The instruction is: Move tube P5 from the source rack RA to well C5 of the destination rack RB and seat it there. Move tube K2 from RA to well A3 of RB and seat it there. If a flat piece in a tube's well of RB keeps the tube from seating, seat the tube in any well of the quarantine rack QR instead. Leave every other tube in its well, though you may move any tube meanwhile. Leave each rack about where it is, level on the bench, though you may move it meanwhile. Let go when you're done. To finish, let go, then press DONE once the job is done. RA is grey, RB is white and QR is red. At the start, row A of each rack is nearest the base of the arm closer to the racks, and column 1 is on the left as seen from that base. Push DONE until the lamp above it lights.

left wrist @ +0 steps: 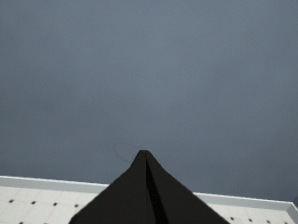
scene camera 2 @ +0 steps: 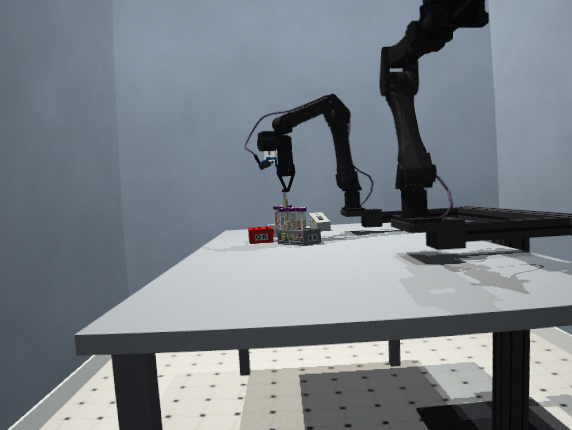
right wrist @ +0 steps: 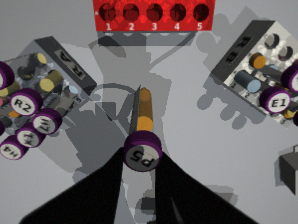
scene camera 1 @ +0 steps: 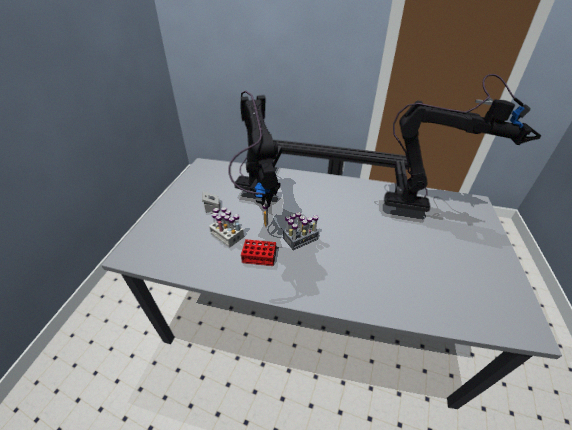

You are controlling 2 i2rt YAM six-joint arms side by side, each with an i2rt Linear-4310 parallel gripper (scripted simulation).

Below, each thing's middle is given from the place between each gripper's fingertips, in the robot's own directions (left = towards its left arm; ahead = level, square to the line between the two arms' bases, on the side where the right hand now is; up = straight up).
Scene:
Right now my right hand is 16 cm above the red rack QR (scene camera 1: 265, 252), 11 cm short of it and 1 cm to the left of it.
I see my left gripper 1030 mm to the left of the red rack QR, 460 mm above it and 360 mm short of it.

